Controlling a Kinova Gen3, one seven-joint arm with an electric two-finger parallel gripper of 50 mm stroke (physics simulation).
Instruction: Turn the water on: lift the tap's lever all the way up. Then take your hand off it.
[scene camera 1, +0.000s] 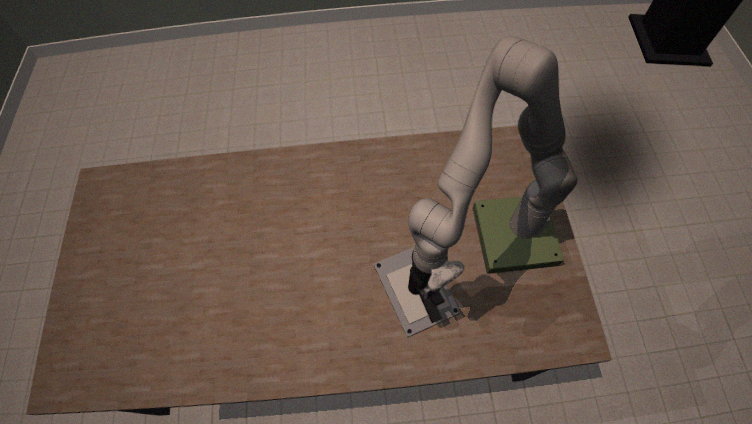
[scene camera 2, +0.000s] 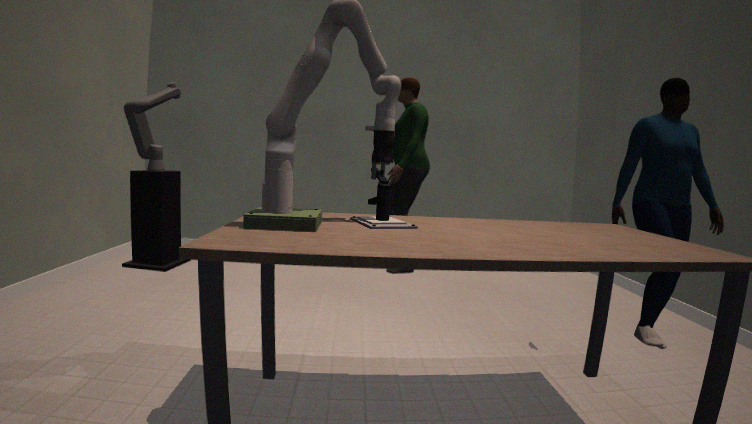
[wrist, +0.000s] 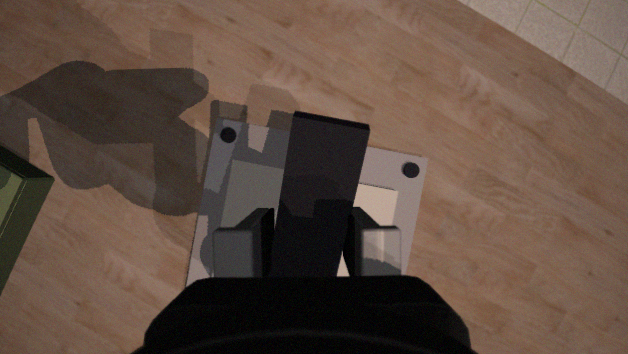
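Note:
The tap has a black upright body (scene camera 2: 384, 204) with a short spout (scene camera 2: 372, 200), on a pale base plate (scene camera 1: 384, 273) (scene camera 2: 405, 226) (wrist: 384, 161). Its lever is a wide flat black bar (scene camera 1: 433, 310) (wrist: 325, 155) on top; in the wrist view its far end face shows as a thin dark strip, and it looks tilted. How far up it stands cannot be told. My gripper (scene camera 1: 428, 296) (scene camera 2: 380, 172) (wrist: 308, 232) points down over the tap and is shut on the lever, one finger against each side. The gripper's body hides the lever's near part in the wrist view.
My arm's green base block (scene camera 1: 492, 231) (scene camera 2: 282, 221) (wrist: 25, 200) stands beside the tap on the wooden table (scene camera 1: 236, 263) (scene camera 2: 473, 247). A person in green (scene camera 2: 416, 136) is behind the tap in scene camera 2, another in blue (scene camera 2: 666, 158) at right. A second arm (scene camera 2: 139, 123) stands on a black pedestal (scene camera 2: 155, 215).

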